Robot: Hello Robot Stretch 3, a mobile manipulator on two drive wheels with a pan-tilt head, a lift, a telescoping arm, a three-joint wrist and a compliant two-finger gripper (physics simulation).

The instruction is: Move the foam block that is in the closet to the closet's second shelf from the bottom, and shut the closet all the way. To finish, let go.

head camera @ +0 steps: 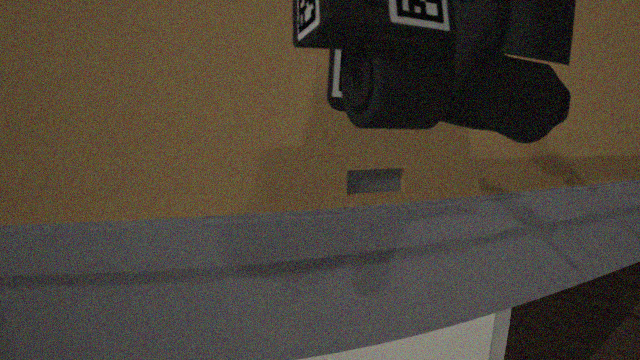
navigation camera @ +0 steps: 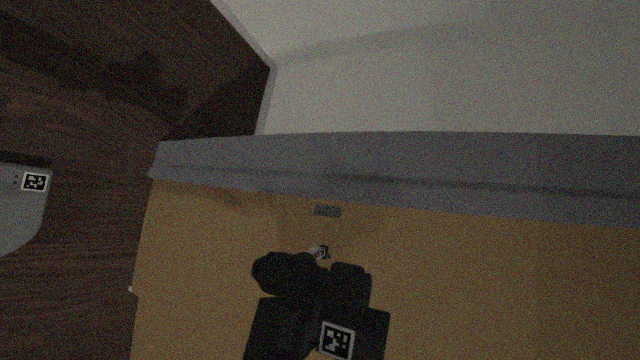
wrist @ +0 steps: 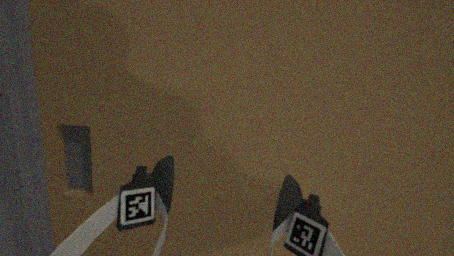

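Note:
The closet shows as a broad orange-brown door panel with a grey side strip along one edge. A small grey recessed handle is set in the panel near that strip. My gripper is open, its fingers wide apart in front of the panel with no object between them. In the wrist view the recess lies left of the left finger. In the head view the wrist hides most of the fingers. The foam block and the shelves do not show.
A pale wall lies beyond the grey strip. Dark wooden floor runs past the closet's end. Part of the robot's grey base with a marker shows at the navigation view's left edge.

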